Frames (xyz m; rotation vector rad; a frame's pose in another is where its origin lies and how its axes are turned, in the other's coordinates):
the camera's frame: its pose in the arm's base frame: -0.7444 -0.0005 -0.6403 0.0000 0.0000 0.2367
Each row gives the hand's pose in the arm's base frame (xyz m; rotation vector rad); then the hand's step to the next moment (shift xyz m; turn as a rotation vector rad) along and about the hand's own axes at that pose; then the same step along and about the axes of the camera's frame.
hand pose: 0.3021 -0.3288 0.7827 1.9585 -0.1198 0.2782
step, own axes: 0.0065 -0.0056 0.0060 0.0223 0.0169 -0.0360
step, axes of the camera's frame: 0.0074 -0.0049 -0.0056 0.0190 0.0236 0.0341
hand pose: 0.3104 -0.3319 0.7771 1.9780 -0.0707 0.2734
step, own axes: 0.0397 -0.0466 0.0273 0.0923 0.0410 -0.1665
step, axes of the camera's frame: 0.0490 -0.0145 -0.0434 0.0876 0.1241 0.1219
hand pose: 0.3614 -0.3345 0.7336 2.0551 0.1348 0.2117
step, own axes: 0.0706 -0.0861 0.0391 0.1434 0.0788 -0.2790
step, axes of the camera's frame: 0.0792 0.0016 -0.0874 0.1345 0.2038 0.2121
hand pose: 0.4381 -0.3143 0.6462 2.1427 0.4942 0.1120
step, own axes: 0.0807 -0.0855 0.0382 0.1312 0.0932 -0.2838
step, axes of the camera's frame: 0.0667 0.0308 -0.0994 0.1247 0.1975 0.2277
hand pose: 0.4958 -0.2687 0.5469 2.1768 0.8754 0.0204
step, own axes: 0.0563 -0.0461 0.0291 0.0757 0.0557 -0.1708
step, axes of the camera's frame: 0.0320 0.0290 -0.0654 0.0720 0.1178 0.1376
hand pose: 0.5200 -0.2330 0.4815 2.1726 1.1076 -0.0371
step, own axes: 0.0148 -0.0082 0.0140 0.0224 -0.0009 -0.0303
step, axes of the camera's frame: 0.0083 0.0036 -0.0200 0.0132 0.0317 0.0155
